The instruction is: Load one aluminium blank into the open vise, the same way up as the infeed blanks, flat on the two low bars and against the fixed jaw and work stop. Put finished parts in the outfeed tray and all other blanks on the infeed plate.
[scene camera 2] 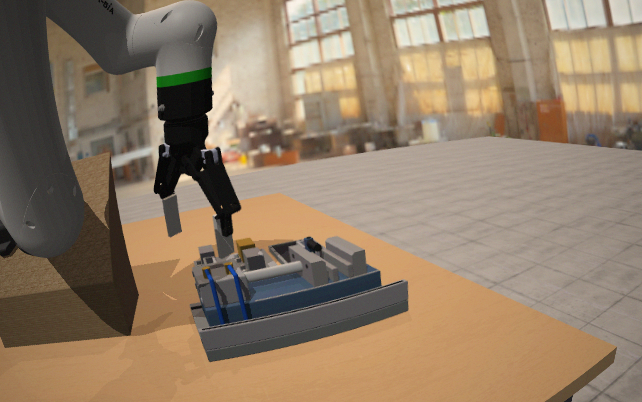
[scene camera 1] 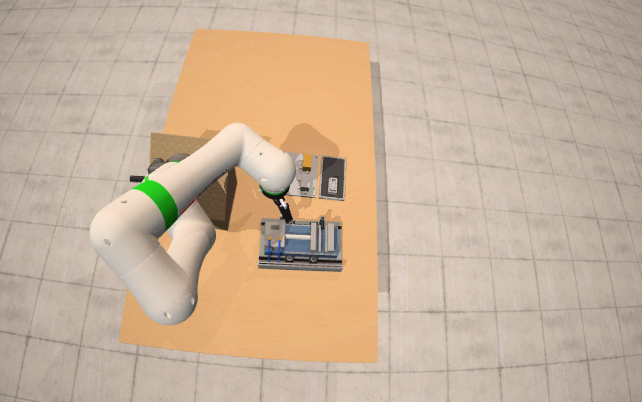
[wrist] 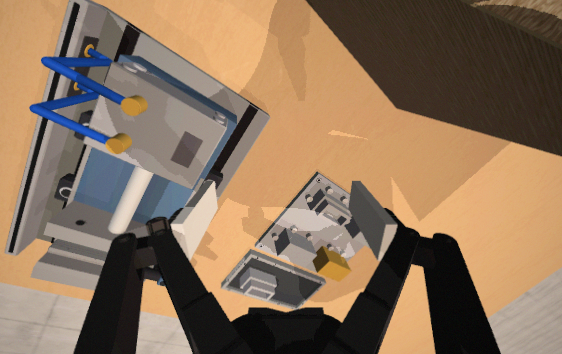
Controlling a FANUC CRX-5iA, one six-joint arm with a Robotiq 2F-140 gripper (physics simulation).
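The gripper [scene camera 1: 286, 216] [scene camera 2: 197, 227] [wrist: 285, 217] is open and empty, pointing down above the table near the infeed plate [scene camera 1: 314, 180] [wrist: 300, 220] and the vise's back left. On the plate are a grey block [scene camera 2: 254, 259] [wrist: 295, 246], a pocketed grey part [wrist: 330, 210], a gold block [scene camera 1: 307, 162] [scene camera 2: 245, 245] [wrist: 334, 263] and a grey block partly hidden by the right finger in the wrist view. The outfeed tray [scene camera 1: 332, 166] [scene camera 2: 282, 251] [wrist: 300, 290] holds one pocketed part [scene camera 1: 333, 185] [wrist: 258, 282]. The vise [scene camera 1: 300, 246] [scene camera 2: 340, 290] [wrist: 105, 165] stands open; no blank shows between its jaws.
Two blue hoses [scene camera 1: 269, 252] [scene camera 2: 215, 295] [wrist: 70, 122] with gold fittings rise beside the vise's left block. A dark part [scene camera 1: 322, 223] [scene camera 2: 313, 244] sticks up by the jaws. The brown robot pedestal [scene camera 1: 222, 210] [scene camera 2: 60, 310] [wrist: 425, 70] stands left of the vise in both scene views.
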